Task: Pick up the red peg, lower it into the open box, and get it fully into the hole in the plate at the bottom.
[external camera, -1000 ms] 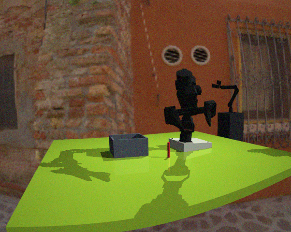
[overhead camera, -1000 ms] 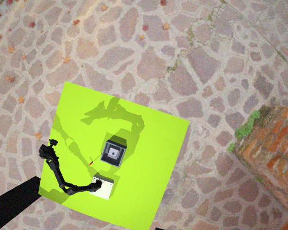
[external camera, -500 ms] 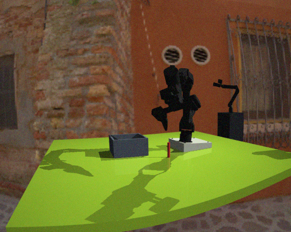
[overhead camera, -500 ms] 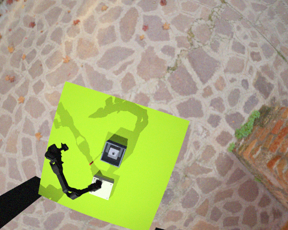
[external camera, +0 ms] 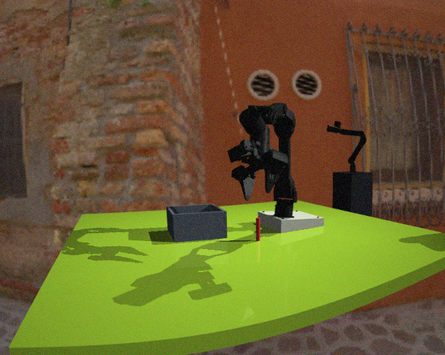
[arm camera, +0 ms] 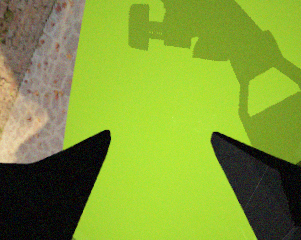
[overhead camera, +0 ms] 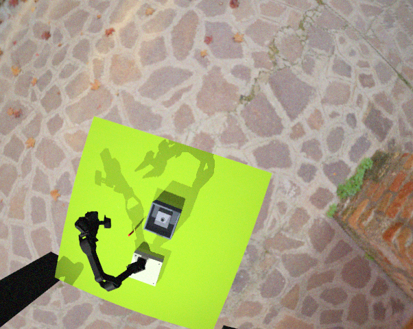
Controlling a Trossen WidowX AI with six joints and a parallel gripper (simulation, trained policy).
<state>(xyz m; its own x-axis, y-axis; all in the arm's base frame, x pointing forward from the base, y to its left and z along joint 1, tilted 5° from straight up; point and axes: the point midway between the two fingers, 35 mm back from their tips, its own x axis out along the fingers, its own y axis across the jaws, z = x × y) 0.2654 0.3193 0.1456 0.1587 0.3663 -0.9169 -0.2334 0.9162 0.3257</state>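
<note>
My gripper tip is 200 mm to the left of the red peg, 140 mm above it and 90 mm past it. Round my gripper tip: grey plate 380 mm to the right, 140 mm below, 90 mm ahead; dark grey box 380 mm to the right, 160 mm below, 90 mm ahead.
</note>
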